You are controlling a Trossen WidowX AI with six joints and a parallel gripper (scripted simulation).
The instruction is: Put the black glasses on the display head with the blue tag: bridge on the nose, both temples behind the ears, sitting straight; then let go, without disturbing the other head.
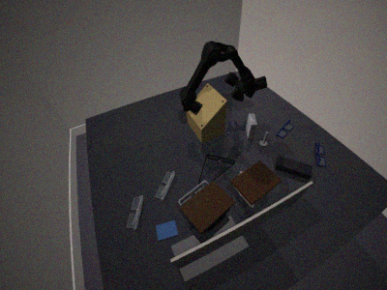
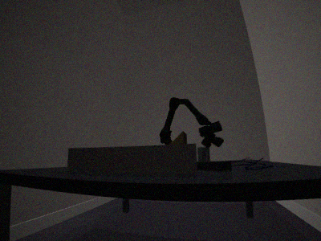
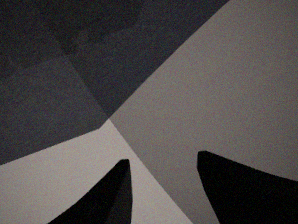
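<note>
Now: gripper tip 260 mm short of the grey-white block, 120 mm to the left of it and 100 mm above it. From my gripper tip the other things lie so: dark case: 560 mm ahead, 130 mm below, 120 mm to the right; then brown display head: 590 mm to the right, 470 mm ahead, 100 mm below; then long white bar: 620 mm ahead, 490 mm to the right, 100 mm below.
</note>
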